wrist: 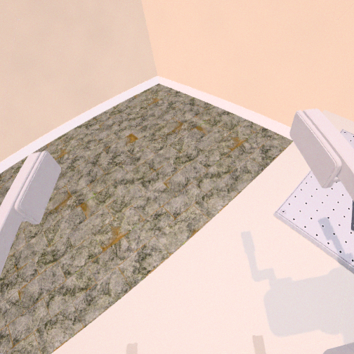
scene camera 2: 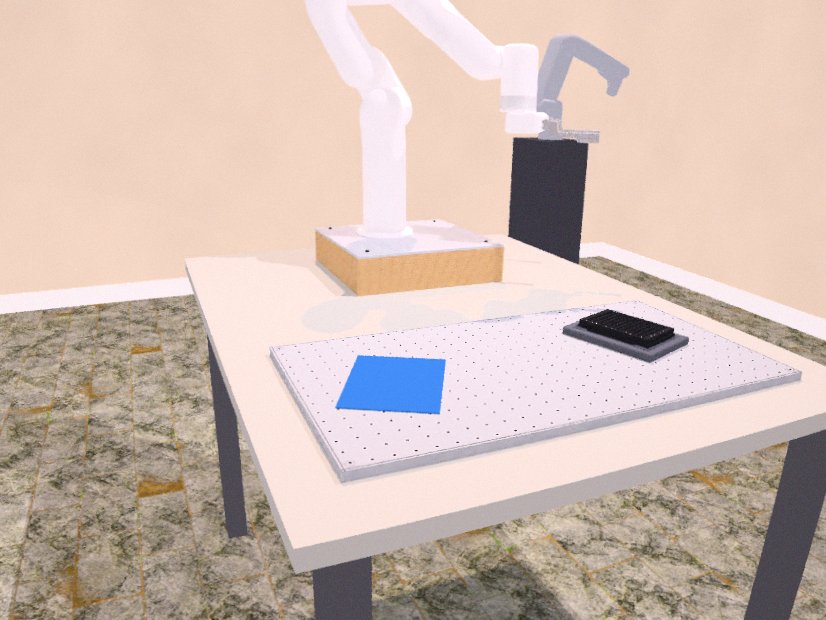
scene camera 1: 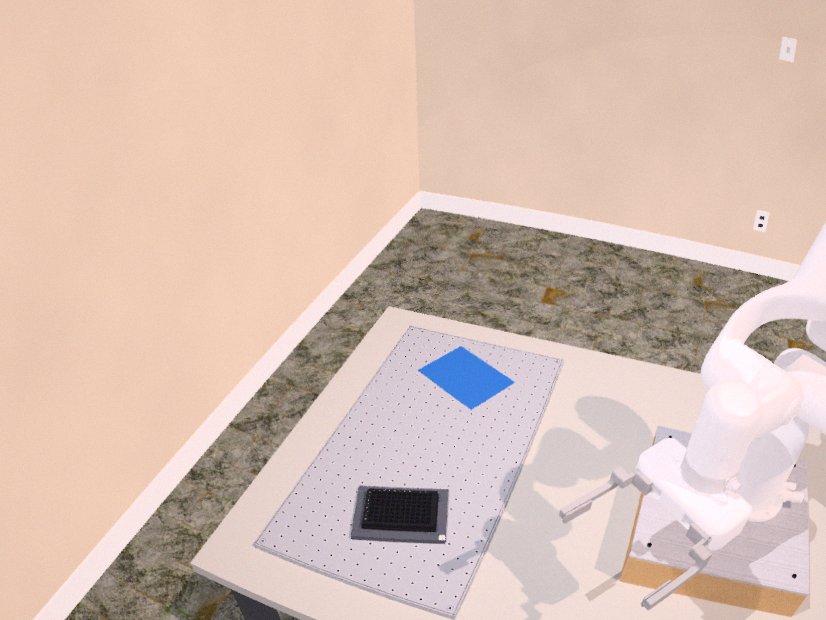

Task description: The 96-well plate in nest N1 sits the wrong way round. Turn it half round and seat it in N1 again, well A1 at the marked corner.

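The black 96-well plate (scene camera 1: 401, 509) (scene camera 2: 627, 327) lies flat in the dark grey nest (scene camera 1: 400, 536) (scene camera 2: 650, 355) on the perforated board. A small white mark (scene camera 1: 442, 537) is on the nest's near right corner in the scene camera 1 view. Which corner of the plate is A1 is too small to tell. My gripper (scene camera 1: 608, 558) (scene camera 2: 593, 136) (wrist: 180, 167) is open and empty, its two fingers wide apart. It is raised in the air beside the robot's base, well away from the plate, with its fingers pointing sideways rather than down.
The perforated board (scene camera 1: 400, 433) (scene camera 2: 507, 413) (wrist: 310, 200) lies on the table (scene camera 1: 320, 393) (scene camera 2: 480, 480) (wrist: 200, 300). A blue sheet (scene camera 1: 465, 377) (scene camera 2: 393, 385) lies towards its other end. The arm stands on a wooden base block (scene camera 1: 713, 587) (scene camera 2: 430, 268). A dark pillar (scene camera 2: 547, 193) stands behind the table.
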